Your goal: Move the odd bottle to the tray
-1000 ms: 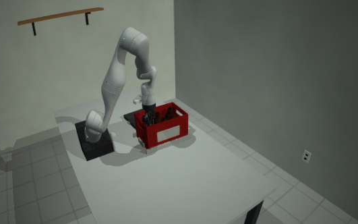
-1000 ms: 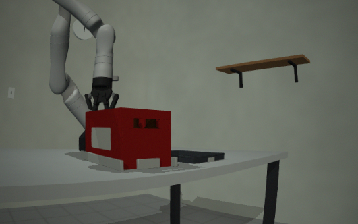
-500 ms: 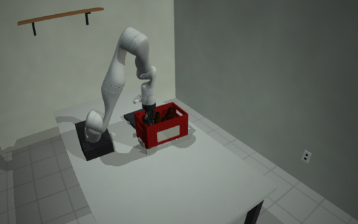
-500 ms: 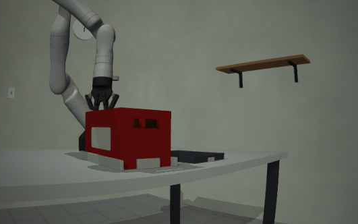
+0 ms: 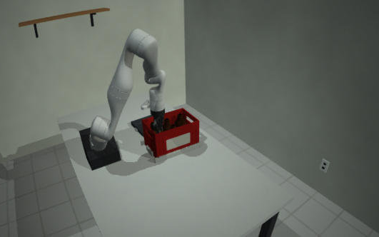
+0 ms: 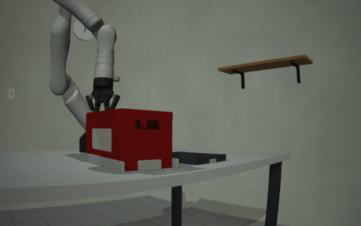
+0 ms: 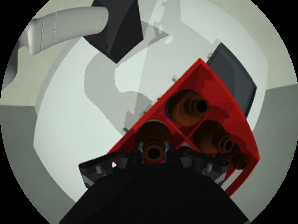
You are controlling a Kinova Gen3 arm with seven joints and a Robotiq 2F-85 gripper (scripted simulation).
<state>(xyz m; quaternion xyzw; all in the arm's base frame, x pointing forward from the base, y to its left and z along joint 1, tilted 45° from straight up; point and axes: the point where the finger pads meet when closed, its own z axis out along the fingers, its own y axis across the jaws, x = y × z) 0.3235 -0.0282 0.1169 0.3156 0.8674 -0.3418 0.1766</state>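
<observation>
Right now the red crate is 9 cm ahead of my hand, 7 cm below it and 5 cm to the left of it. The rest, counted from my hand: dark tray: 33 cm to the left, 14 cm below, 8 cm ahead.
</observation>
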